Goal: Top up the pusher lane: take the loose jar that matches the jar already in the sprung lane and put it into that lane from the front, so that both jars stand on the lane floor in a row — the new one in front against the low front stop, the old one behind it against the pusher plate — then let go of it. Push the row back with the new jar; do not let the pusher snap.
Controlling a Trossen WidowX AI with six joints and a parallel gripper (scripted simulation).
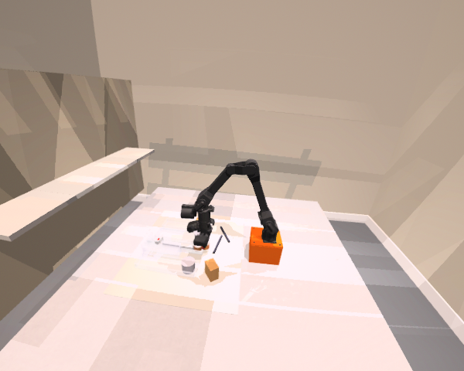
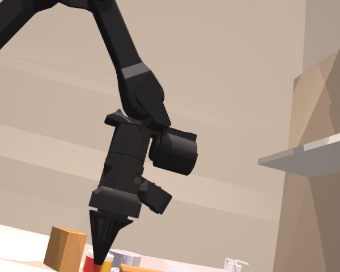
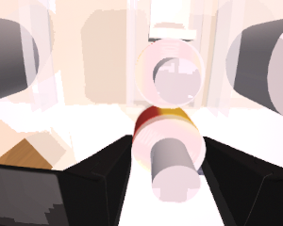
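Now: gripper tip 180 mm short of the clear pusher lane, 10 mm to the right of it and 30 mm above it. From my gripper tip the other things lie so: red dot (230 mm ahead, 20 mm to the left, 20 mm above); shelf (540 mm ahead, 40 mm to the right, 320 mm above).
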